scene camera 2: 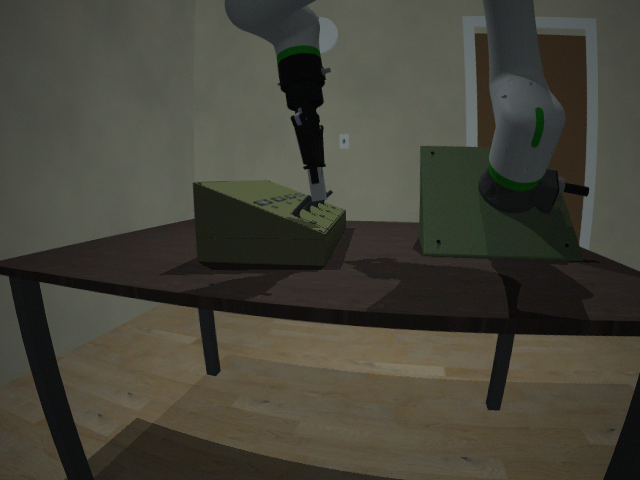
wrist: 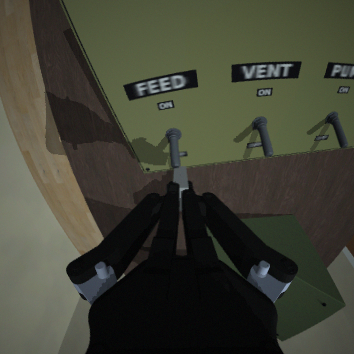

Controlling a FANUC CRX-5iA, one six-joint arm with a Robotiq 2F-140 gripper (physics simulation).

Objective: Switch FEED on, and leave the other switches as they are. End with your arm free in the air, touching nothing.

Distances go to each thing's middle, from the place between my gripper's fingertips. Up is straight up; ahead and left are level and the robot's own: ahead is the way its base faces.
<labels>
My gripper is now 15 cm short of the olive console [scene camera 2: 254, 222], 15 cm to the left of it and 4 cm above it.
</labels>
